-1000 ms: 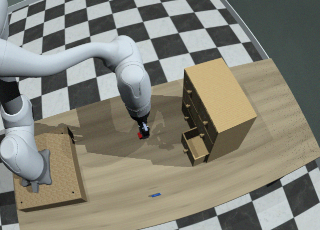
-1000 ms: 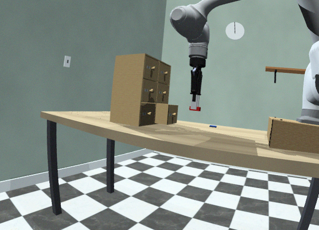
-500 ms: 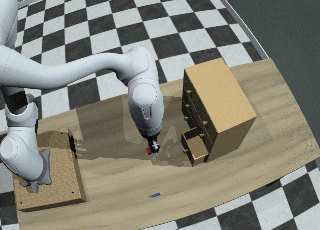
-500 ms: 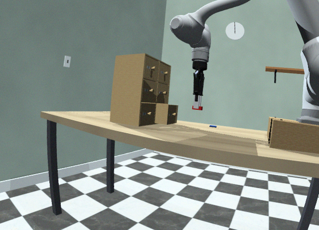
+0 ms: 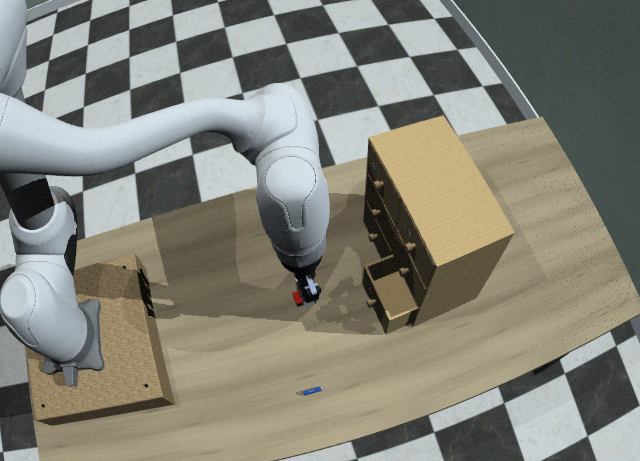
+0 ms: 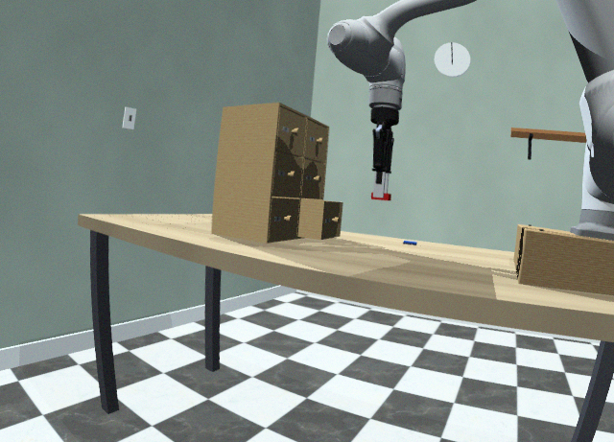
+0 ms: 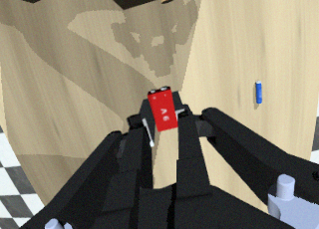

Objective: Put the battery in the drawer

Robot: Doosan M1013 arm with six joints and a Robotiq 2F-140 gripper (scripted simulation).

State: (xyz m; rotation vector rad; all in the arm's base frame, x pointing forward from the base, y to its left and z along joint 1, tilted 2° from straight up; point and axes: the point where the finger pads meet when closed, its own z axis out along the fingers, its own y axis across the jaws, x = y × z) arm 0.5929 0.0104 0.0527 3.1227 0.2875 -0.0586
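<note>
Right now the drawer is 220 mm ahead of my hand and 130 mm below it. Round my hand: small blue object 180 mm to the right, 160 mm below, 30 mm behind; red nine-volt battery 30 mm below, 10 mm ahead.
</note>
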